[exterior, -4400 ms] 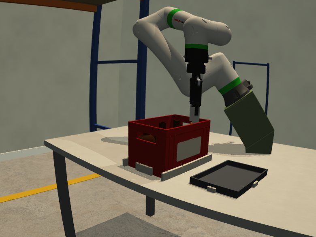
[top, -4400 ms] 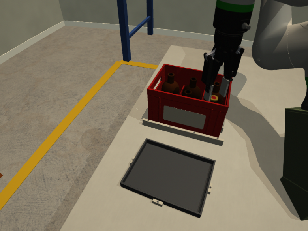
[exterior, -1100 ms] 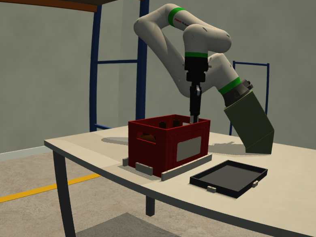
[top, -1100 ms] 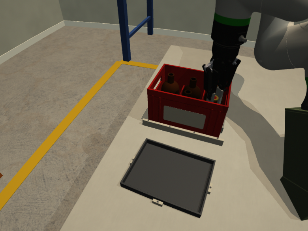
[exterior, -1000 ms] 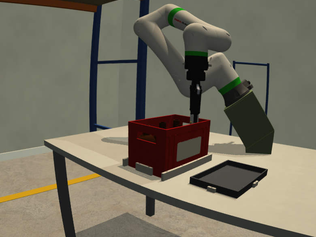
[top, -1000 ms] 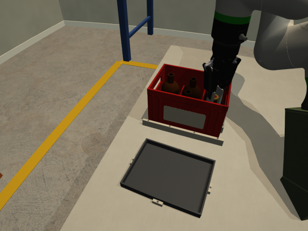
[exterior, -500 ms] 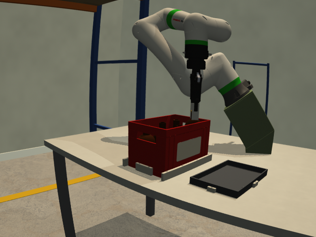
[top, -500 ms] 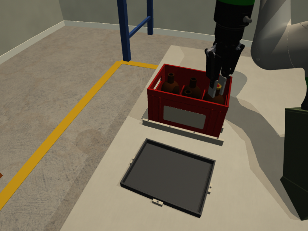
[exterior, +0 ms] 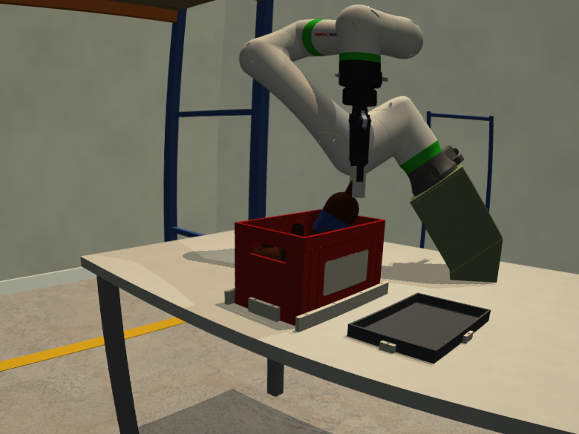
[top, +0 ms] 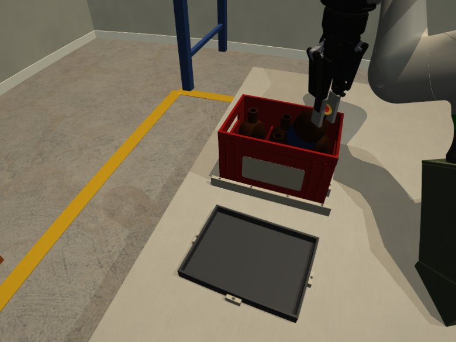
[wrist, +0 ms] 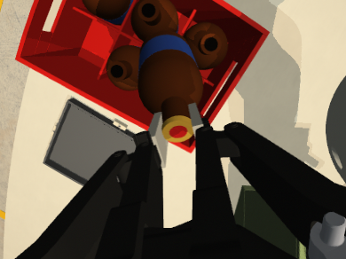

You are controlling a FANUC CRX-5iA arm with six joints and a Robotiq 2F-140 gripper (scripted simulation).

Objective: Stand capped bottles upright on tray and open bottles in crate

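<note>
Now: hand 3 cm short of the capped bottle, 2 cm to the left of it and 7 cm above it. Also, from my hand: red crate: 9 cm ahead, 4 cm to the right, 17 cm below; dark tray: 6 cm ahead, 24 cm to the left, 25 cm below.
</note>
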